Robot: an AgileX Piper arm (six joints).
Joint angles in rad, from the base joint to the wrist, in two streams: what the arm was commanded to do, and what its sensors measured. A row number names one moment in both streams.
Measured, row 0: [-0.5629, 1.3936, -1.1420, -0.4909, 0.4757, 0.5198]
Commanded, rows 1 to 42: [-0.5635, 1.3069, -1.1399, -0.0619, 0.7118, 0.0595]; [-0.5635, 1.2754, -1.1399, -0.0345, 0.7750, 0.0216]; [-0.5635, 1.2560, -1.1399, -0.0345, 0.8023, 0.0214]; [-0.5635, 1.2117, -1.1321, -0.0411, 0.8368, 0.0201]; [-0.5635, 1.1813, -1.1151, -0.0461, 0.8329, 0.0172]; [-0.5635, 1.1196, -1.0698, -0.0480, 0.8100, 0.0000]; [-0.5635, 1.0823, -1.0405, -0.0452, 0.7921, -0.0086]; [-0.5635, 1.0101, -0.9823, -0.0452, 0.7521, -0.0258]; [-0.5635, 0.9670, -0.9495, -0.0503, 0.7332, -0.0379]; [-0.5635, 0.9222, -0.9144, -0.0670, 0.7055, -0.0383]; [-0.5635, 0.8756, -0.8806, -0.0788, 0.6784, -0.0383]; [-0.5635, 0.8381, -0.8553, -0.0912, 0.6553, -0.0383]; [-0.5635, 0.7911, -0.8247, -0.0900, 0.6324, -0.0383]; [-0.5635, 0.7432, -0.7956, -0.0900, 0.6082, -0.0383]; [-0.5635, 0.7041, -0.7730, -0.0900, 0.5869, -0.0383]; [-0.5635, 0.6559, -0.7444, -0.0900, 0.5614, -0.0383]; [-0.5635, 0.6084, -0.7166, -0.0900, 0.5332, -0.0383]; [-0.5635, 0.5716, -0.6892, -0.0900, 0.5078, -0.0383]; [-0.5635, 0.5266, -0.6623, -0.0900, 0.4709, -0.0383]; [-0.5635, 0.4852, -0.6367, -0.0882, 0.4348, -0.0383]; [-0.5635, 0.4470, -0.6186, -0.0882, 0.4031, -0.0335]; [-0.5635, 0.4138, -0.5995, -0.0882, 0.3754, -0.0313]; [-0.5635, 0.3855, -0.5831, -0.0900, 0.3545, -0.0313]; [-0.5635, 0.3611, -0.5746, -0.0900, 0.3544, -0.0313]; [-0.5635, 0.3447, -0.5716, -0.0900, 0.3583, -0.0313]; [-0.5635, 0.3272, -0.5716, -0.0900, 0.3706, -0.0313]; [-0.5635, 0.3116, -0.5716, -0.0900, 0.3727, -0.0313]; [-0.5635, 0.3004, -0.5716, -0.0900, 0.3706, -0.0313]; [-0.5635, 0.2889, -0.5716, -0.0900, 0.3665, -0.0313]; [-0.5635, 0.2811, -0.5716, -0.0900, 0.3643, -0.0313]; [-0.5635, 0.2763, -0.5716, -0.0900, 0.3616, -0.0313]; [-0.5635, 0.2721, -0.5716, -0.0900, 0.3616, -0.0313]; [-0.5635, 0.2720, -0.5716, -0.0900, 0.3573, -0.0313]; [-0.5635, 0.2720, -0.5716, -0.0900, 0.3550, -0.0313]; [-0.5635, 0.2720, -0.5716, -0.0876, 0.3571, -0.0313]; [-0.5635, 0.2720, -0.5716, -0.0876, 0.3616, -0.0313]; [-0.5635, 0.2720, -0.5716, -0.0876, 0.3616, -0.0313]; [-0.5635, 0.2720, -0.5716, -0.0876, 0.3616, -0.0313]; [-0.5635, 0.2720, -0.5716, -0.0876, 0.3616, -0.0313]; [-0.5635, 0.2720, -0.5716, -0.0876, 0.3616, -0.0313]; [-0.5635, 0.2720, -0.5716, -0.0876, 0.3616, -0.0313]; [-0.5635, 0.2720, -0.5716, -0.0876, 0.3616, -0.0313]
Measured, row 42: [-0.5611, 0.2763, -0.5761, -0.0823, 0.3732, -0.0277]
